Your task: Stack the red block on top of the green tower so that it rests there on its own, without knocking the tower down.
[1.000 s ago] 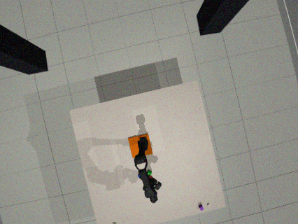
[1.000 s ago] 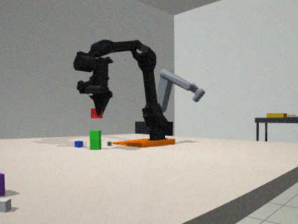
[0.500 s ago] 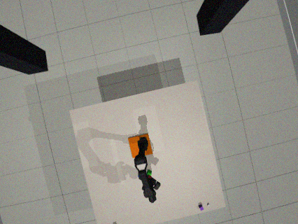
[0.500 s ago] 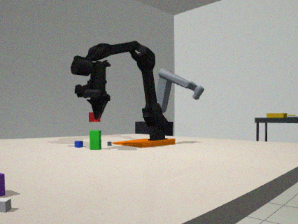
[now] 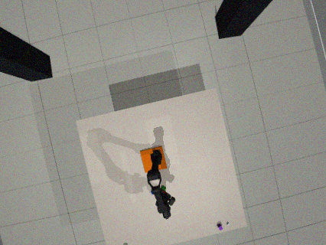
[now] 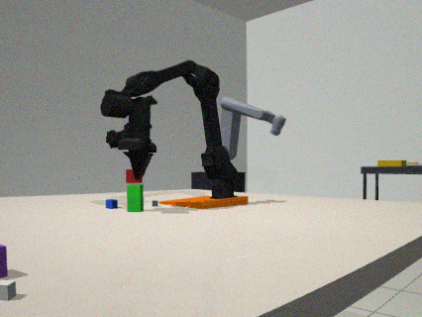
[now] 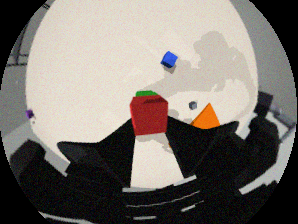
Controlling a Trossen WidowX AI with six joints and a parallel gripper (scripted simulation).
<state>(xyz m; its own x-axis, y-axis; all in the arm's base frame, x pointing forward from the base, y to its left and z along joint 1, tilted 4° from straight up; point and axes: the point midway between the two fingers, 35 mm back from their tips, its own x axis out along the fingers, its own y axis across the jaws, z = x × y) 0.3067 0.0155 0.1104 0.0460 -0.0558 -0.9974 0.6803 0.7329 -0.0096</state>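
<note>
Right now my gripper tip is 100 mm to the left of the blue block, 70 mm above it and 30 mm short of it. Also, from my gripper tip: red block 10 mm to the right, 10 mm ahead, 10 mm above; purple block 440 mm to the left, 440 mm ahead, 70 mm below.
</note>
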